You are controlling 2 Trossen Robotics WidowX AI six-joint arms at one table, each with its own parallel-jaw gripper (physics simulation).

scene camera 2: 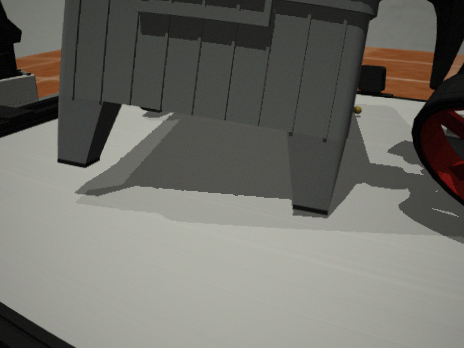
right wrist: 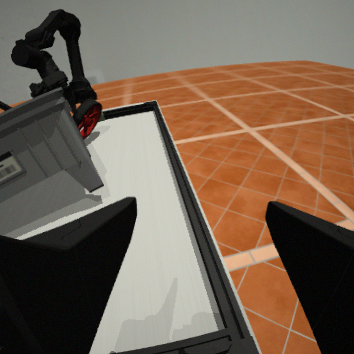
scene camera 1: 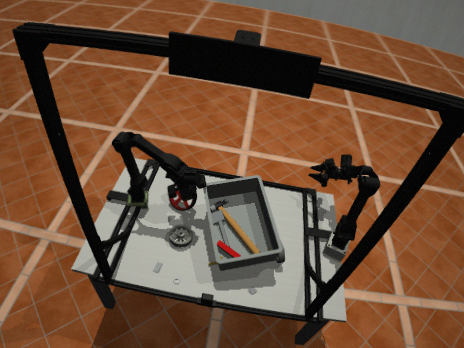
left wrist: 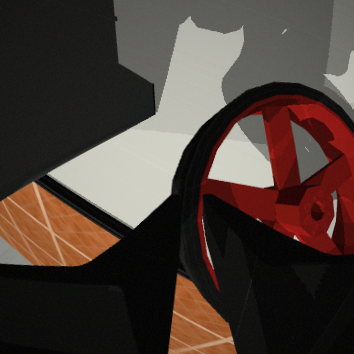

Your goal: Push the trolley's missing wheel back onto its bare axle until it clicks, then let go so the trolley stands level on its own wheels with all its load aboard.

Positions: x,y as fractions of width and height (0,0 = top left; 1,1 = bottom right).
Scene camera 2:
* my left gripper: 0.95,0.27
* red-spoked wheel: 0.93,0.40, gripped by my left gripper
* grey trolley: 0.64,0.21
